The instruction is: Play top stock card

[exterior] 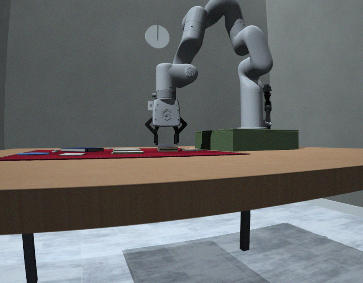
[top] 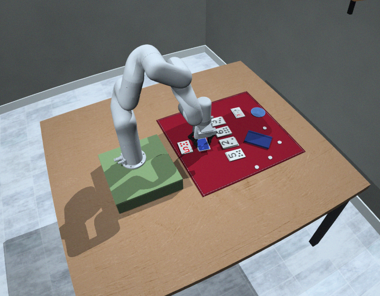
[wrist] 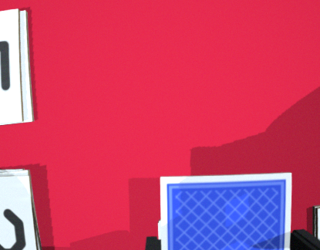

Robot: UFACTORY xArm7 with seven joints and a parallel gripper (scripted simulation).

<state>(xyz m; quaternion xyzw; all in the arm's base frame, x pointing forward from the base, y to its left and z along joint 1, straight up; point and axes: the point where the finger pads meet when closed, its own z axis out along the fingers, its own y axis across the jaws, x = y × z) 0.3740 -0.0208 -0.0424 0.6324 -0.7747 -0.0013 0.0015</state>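
Now: hand 30 mm to the right of the card and 20 mm above it. The rest, counted from my hand: red mat 180 mm ahead, 50 mm below, 20 mm to the left.
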